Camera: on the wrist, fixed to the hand. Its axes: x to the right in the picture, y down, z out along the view.
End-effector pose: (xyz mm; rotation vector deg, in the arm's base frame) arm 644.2 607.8 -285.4 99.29 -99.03 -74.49
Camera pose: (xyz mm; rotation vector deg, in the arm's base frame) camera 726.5 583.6 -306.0 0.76 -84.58 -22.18
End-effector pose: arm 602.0 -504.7 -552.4 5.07 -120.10 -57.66
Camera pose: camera 619.5 -590.8 -560.8 -72.87 -45.94 -20.48
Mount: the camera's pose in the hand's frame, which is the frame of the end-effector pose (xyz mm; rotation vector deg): 14.8 -60.0 -63.0 -31.83 28.24 93.02
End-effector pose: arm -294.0 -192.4 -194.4 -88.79 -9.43 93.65
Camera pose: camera -208.7 -173.3 -182.6 101.85 -49.62 -84.43
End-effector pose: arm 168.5 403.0 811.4 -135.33 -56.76 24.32
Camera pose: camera 174.9 426.4 896.2 156.16 -70.38 -2.08
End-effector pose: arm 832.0 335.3 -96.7 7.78 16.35 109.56
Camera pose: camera 866.6 360.6 -173.8 29.88 6.32 -149.98
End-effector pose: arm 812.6 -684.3 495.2 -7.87 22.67 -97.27
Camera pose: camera 734.3 -680.3 454.6 10.73 56.16 1.94
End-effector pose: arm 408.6 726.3 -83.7 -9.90 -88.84 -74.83
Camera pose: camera 400.0 646.2 -119.8 -62.34 -13.36 -17.33
